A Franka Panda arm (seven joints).
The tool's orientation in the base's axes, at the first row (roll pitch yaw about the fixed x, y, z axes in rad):
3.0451 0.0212 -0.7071
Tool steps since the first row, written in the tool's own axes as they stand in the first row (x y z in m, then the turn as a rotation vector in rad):
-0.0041 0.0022 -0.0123 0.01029 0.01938 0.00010
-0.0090 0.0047 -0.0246 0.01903 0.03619 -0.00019
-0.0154 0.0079 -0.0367 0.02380 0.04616 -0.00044
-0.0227 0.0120 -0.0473 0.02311 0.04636 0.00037
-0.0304 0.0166 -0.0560 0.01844 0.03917 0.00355
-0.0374 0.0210 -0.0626 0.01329 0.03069 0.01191
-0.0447 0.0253 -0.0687 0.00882 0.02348 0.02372
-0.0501 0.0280 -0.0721 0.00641 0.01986 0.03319
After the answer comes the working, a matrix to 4 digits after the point.
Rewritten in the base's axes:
-0.0036 0.0017 0.0125 -0.00469 -0.02138 0.00155
-0.0079 0.0037 0.0251 -0.00887 -0.03978 0.00327
-0.0139 0.0062 0.0376 -0.01165 -0.05042 0.00438
-0.0213 0.0085 0.0487 -0.01237 -0.05017 0.00361
-0.0294 0.0105 0.0580 -0.01153 -0.04188 -0.00015
-0.0371 0.0121 0.0651 -0.01063 -0.03260 -0.00918
-0.0449 0.0139 0.0717 -0.01031 -0.02494 -0.02153
-0.0505 0.0156 0.0755 -0.01055 -0.02119 -0.03125

The tool's axes in the first row as the columns of a matrix, in the base's axes (rounded; the answer above uses it unrounded):
0.7601 -0.6451 -0.0786
-0.6495 -0.7580 -0.0595
-0.0212 0.0963 -0.9951

